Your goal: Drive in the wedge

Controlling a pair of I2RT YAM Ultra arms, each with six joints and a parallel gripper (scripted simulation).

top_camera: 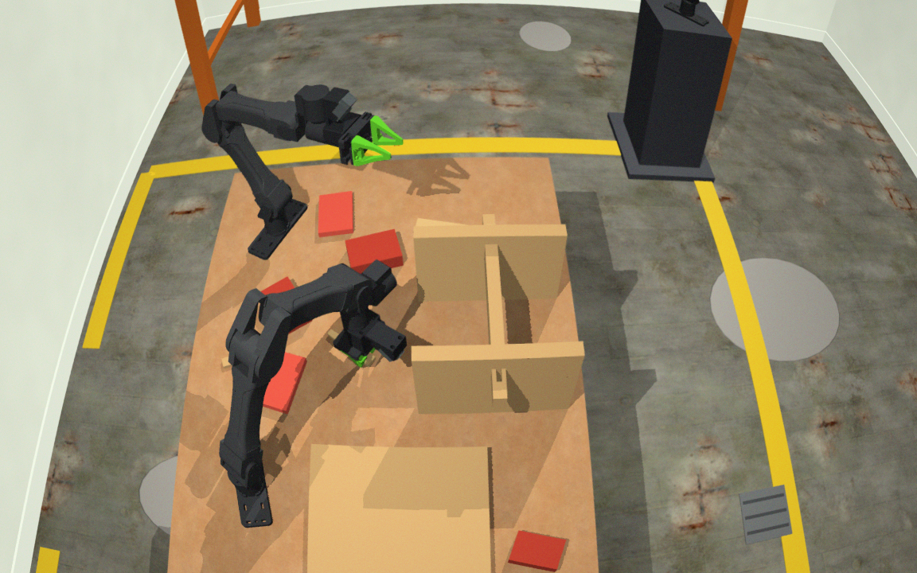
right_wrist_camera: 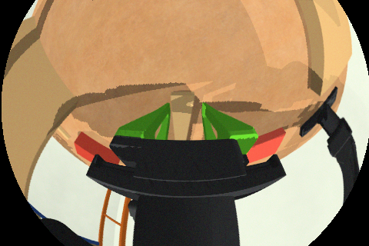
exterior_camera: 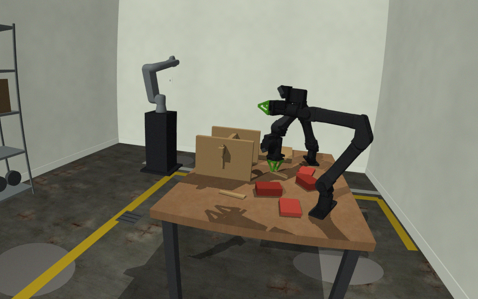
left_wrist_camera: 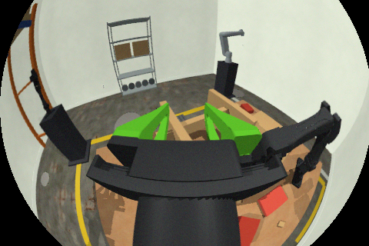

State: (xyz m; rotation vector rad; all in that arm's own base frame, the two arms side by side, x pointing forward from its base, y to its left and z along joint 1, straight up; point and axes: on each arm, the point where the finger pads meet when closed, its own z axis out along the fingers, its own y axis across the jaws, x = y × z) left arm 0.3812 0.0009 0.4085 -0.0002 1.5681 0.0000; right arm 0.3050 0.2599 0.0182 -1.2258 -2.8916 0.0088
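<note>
My right hand is 270 mm short of the rail, 140 mm below it and 20 mm to the right of it. Also, from my right hand: flat board 380 mm to the right, 70 mm ahead.
</note>
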